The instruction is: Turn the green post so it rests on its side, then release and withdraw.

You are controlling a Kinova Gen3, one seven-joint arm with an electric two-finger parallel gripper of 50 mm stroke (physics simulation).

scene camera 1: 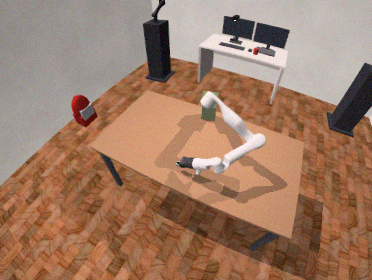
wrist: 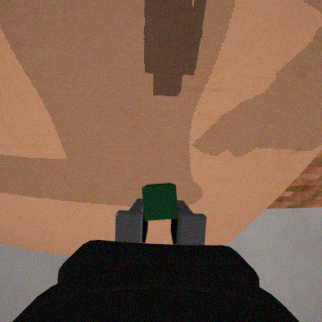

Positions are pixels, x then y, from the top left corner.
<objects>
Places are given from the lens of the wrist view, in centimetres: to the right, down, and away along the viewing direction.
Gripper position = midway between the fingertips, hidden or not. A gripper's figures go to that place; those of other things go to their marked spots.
gripper (wrist: 159,214): 0, 4, 18
green post (wrist: 159,200): 0, 2, 13
</objects>
